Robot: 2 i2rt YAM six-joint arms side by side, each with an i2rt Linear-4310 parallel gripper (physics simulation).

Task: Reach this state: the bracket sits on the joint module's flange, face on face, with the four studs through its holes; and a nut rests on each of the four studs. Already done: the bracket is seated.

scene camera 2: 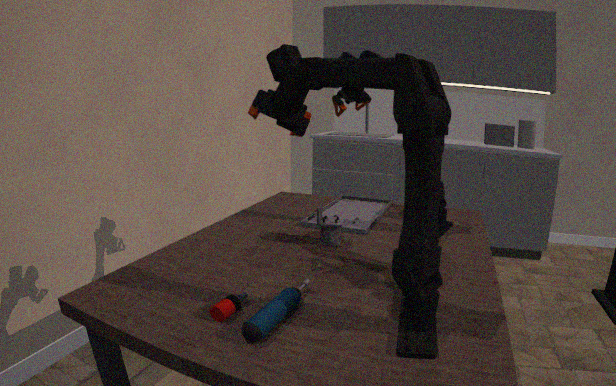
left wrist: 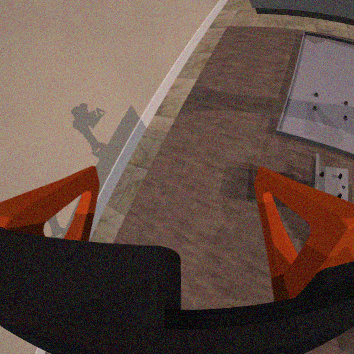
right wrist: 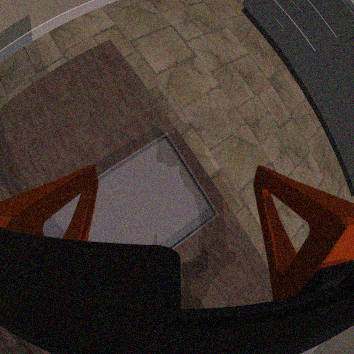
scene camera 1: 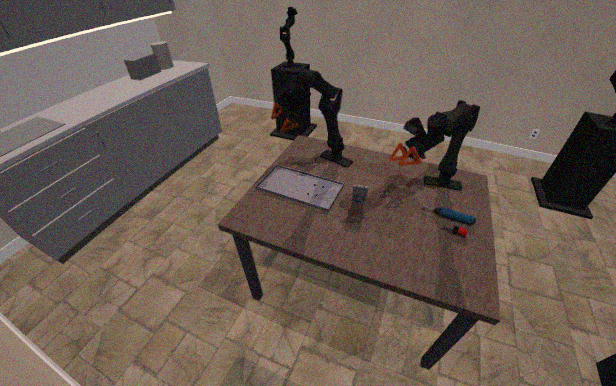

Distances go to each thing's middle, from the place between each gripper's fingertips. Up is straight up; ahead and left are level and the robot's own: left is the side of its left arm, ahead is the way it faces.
Right now the blue-handled tool (scene camera 2: pixel 256 328) is 320 mm below my left hand, 300 mm to the left of it and 160 mm behind it. From my left hand the other things lie so: shallow grey tray (scene camera 1: pixel 294 184) (450 mm to the right, 340 mm below, 90 mm behind).
The shallow grey tray is 37 cm below my right hand, 8 cm to the left of it and 5 cm behind it. From my right hand the other things lie so: blue-handled tool (83 cm to the left, 35 cm below, 11 cm behind).
